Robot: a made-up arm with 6 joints.
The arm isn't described. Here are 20 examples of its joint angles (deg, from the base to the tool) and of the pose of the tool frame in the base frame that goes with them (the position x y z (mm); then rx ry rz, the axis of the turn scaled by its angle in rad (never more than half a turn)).
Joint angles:
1: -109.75 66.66 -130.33 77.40 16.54 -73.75
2: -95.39 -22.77 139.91 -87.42 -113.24 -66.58
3: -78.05 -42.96 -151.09 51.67 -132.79 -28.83
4: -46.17 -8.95 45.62 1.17 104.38 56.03
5: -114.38 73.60 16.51 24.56 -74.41 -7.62
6: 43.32 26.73 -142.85 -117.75 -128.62 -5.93
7: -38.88 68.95 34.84 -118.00 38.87 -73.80
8: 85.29 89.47 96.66 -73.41 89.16 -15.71
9: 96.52 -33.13 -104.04 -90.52 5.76 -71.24
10: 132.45 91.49 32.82 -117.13 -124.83 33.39
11: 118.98 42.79 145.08 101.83 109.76 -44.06
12: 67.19 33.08 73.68 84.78 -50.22 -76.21
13: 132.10 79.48 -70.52 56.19 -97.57 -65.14
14: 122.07 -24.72 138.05 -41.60 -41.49 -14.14
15: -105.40 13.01 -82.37 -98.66 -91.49 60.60
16: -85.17 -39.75 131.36 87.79 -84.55 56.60
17: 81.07 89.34 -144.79 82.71 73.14 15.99
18: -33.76 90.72 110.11 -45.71 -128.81 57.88
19: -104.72 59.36 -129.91 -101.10 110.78 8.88
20: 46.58 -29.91 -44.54 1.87 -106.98 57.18
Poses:
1: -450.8 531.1 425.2 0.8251 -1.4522 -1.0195
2: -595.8 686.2 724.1 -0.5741 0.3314 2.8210
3: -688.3 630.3 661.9 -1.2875 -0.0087 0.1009
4: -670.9 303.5 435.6 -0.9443 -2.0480 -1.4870
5: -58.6 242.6 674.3 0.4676 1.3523 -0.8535
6: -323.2 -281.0 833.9 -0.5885 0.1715 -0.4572
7: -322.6 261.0 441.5 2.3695 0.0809 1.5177
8: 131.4 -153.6 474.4 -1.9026 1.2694 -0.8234
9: 121.6 -367.7 310.4 1.0372 -2.1235 -0.2343
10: 356.6 -200.0 589.2 0.1995 1.4865 -0.0101
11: 194.2 -134.8 838.8 -0.1056 0.4329 -1.7289
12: 103.1 -179.6 472.5 -0.5105 1.9671 1.0664
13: -64.5 -263.1 410.9 -1.7127 -2.1731 1.2958
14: 507.5 189.4 437.2 -0.0837 1.9319 1.7954
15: -561.8 694.0 608.0 1.9240 -0.9896 -1.9482
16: -421.1 470.6 295.3 -0.8248 2.4597 -0.1628
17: -62.1 -242.7 728.2 -0.2137 0.1696 -2.4123
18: -669.6 420.1 632.8 -1.4489 0.1645 0.5709
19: -128.4 515.1 321.5 2.5314 -0.9507 0.9069
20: -155.2 -597.6 778.5 0.3894 1.1672 -2.4909
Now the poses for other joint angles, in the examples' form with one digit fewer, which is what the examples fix.
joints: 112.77 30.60 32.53 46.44 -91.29 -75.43
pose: 234 79 789 -0.819 0.556 1.493
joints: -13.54 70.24 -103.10 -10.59 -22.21 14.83
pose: -808 -32 359 1.715 -0.922 -0.445
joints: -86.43 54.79 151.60 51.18 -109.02 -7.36
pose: -595 680 487 1.205 -1.584 -1.799
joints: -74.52 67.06 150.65 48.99 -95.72 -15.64
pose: -725 537 512 1.240 -1.099 -1.595
